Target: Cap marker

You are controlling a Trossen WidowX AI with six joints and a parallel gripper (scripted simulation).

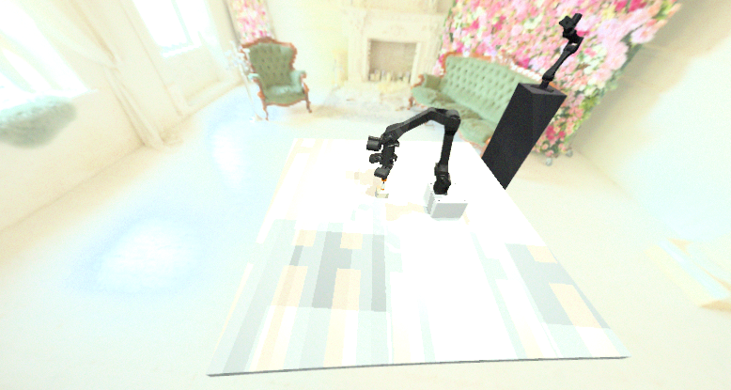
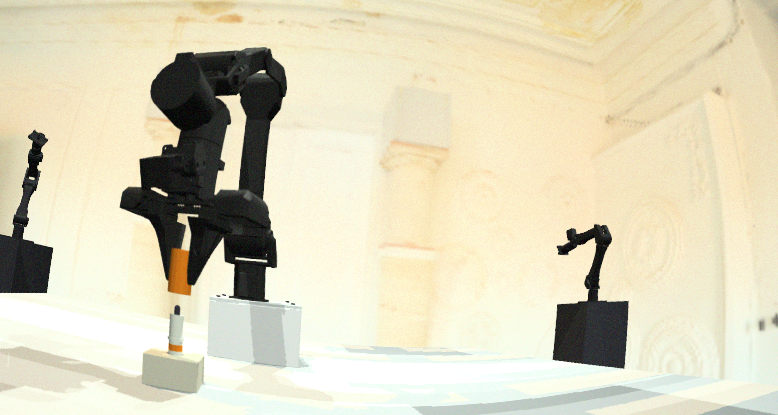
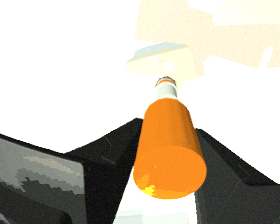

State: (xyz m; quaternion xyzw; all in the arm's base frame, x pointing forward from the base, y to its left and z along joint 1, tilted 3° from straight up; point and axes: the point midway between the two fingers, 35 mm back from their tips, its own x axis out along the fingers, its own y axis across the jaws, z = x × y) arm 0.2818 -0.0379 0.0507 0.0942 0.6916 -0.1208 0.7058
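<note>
My gripper tip is 100 mm above the beige holder block. Round my gripper tip: orange cap 10 mm above.
</note>
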